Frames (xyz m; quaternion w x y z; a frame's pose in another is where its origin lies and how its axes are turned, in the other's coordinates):
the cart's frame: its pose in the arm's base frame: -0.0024 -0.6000 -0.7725 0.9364 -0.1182 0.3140 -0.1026
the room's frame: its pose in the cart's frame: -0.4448 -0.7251 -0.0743 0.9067 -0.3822 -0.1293 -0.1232
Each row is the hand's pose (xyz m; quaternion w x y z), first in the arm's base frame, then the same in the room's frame.
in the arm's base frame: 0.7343 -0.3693 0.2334 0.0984 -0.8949 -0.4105 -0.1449
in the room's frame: 0.7151 -0.2563 1.3887 0.4778 -0.6362 -0.3505 -0.4940
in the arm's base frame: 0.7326 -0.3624 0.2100 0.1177 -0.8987 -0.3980 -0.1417
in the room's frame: 0.7169 -0.2323 1.3845 0.4980 -0.6309 -0.3457 -0.4842
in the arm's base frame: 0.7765 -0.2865 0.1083 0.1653 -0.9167 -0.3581 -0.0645
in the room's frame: 0.7574 -0.1107 1.4247 0.5487 -0.6387 -0.3626 -0.3993
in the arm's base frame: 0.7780 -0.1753 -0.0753 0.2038 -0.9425 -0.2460 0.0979
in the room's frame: 0.7672 0.1027 1.4454 0.6034 -0.6791 -0.3625 -0.2083
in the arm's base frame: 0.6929 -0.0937 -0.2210 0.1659 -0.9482 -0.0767 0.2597
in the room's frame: 0.6979 0.2753 1.4228 0.5948 -0.7463 -0.2986 0.0100
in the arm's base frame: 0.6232 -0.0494 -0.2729 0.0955 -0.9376 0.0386 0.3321
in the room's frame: 0.6322 0.3467 1.4121 0.5472 -0.7959 -0.2261 0.1267
